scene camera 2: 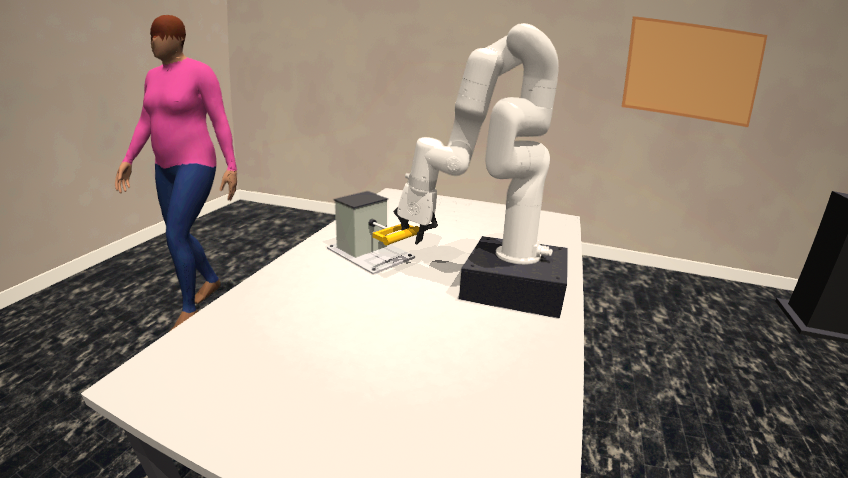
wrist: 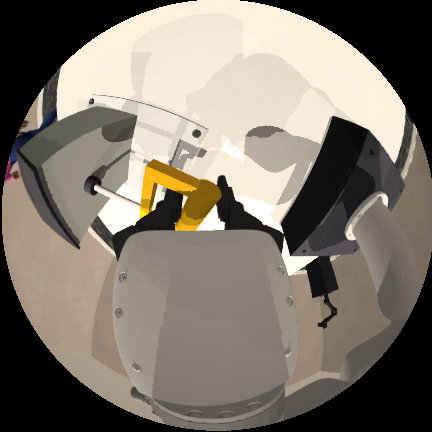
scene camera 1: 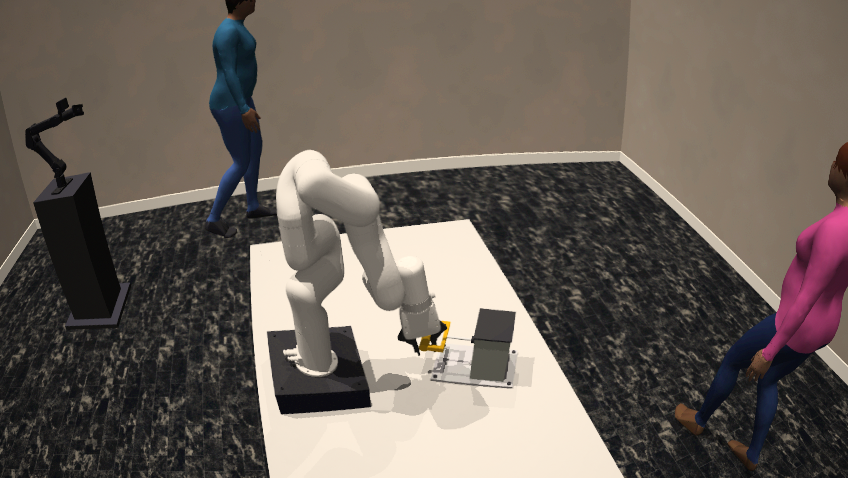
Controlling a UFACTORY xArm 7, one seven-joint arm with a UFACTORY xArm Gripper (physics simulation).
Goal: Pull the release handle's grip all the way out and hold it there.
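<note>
The release handle's yellow grip (scene camera 1: 432,348) (scene camera 2: 399,236) (wrist: 172,175) is a rectangular frame. A thin pale rod (scene camera 1: 460,339) (scene camera 2: 378,225) (wrist: 117,195) joins it to a grey-green box (scene camera 1: 489,359) (scene camera 2: 353,228) (wrist: 75,150) with a dark lid. A long stretch of rod shows between box and grip. The grip is level, above the box's pale base plate (scene camera 1: 451,380) (scene camera 2: 356,260) (wrist: 165,117). My gripper (scene camera 1: 426,346) (scene camera 2: 412,233) (wrist: 199,184) is shut on the grip's outer bar, one finger inside the frame and one outside. Its palm hides part of the grip in the wrist view.
The arm's black base block (scene camera 1: 323,400) (scene camera 2: 510,296) (wrist: 320,185) stands on the white table (scene camera 1: 356,445) (scene camera 2: 332,385), across from the box. A person in pink (scene camera 1: 816,279) (scene camera 2: 181,112) and one in teal (scene camera 1: 234,65) are on the floor beyond the table. A black pedestal (scene camera 1: 77,255) carries a small arm.
</note>
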